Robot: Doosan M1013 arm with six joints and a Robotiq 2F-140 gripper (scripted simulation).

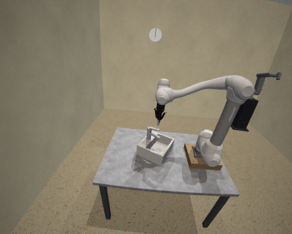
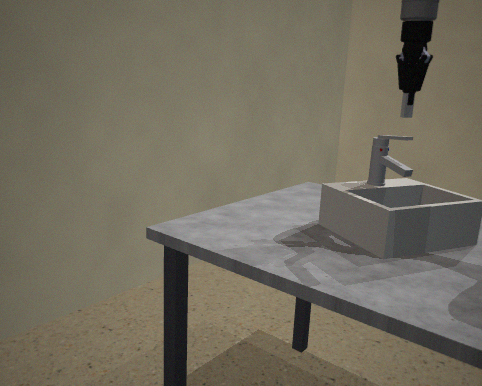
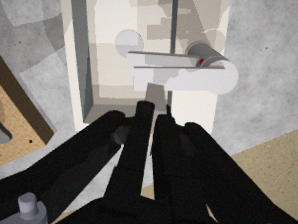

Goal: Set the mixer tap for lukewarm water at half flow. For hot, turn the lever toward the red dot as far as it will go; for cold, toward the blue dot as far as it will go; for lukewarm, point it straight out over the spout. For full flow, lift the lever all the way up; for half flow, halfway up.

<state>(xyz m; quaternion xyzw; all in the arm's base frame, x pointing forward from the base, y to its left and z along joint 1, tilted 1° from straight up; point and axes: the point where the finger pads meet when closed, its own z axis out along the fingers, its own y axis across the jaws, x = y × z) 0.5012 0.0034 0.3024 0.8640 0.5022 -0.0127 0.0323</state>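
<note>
Right now the lever is 90 mm below my hand, 30 mm ahead of it and 10 mm to the right of it. From my hand the other things lie so: grey mixer tap (140 mm below, 60 mm ahead, 20 mm to the right); white basin (330 mm below, 30 mm behind, 10 mm to the left).
</note>
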